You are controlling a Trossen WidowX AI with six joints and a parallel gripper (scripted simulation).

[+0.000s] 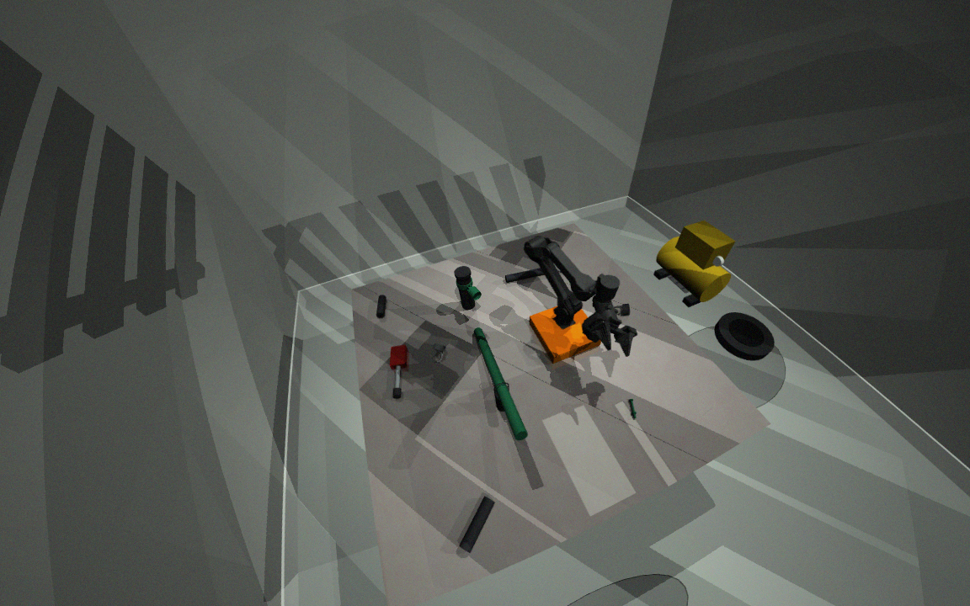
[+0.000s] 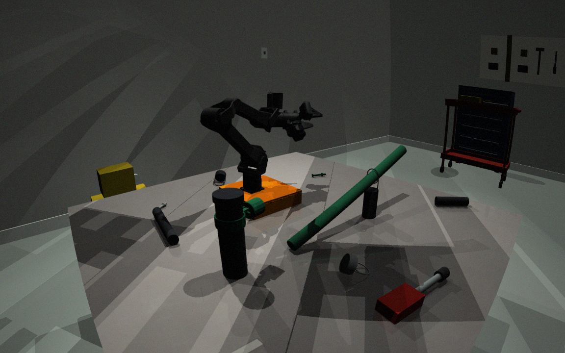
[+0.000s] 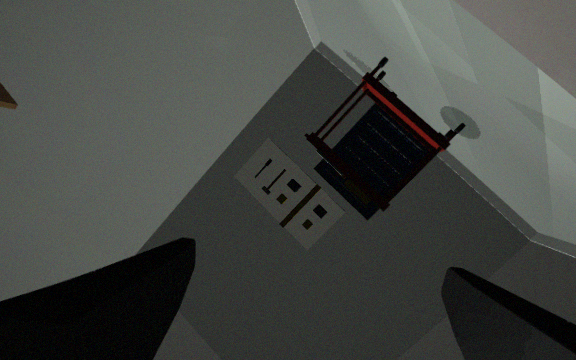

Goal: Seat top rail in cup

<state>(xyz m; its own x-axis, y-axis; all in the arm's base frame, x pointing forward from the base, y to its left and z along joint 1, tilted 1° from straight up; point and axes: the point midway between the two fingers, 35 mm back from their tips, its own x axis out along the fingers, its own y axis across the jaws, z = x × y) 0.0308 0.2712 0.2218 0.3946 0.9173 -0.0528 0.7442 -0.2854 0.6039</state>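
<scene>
My gripper tip is now 56 cm to the left of the green rail-end cup, 24 cm short of it and 13 cm above it.
</scene>
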